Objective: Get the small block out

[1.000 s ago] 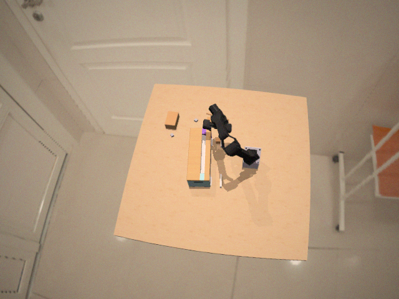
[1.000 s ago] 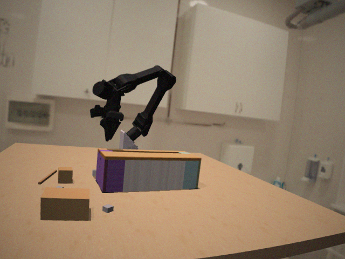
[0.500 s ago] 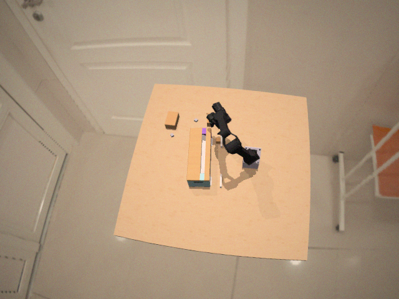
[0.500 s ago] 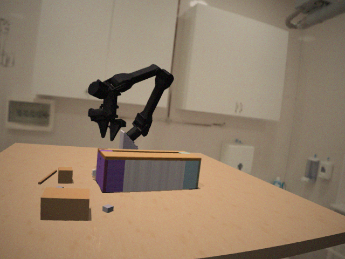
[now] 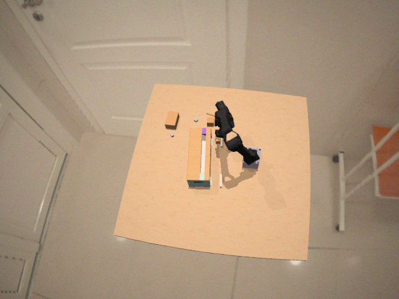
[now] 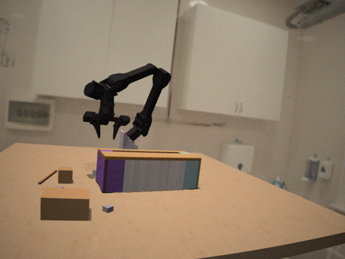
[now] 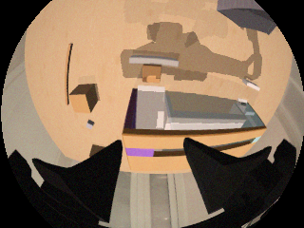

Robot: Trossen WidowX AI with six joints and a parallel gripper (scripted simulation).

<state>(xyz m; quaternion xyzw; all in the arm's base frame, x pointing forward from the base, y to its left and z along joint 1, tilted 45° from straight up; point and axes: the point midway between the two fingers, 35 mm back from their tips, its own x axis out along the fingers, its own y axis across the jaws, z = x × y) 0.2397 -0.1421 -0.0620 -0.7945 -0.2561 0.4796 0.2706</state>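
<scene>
My gripper tip is now 150 mm above the small brown block and 20 mm past it. From my gripper tip the other things lie so: thin stick (220 mm to the right, 160 mm below, 10 mm ahead); then wooden block (350 mm ahead, 140 mm to the right, 130 mm below); then long box (160 mm to the left, 100 mm below, 50 mm ahead).
</scene>
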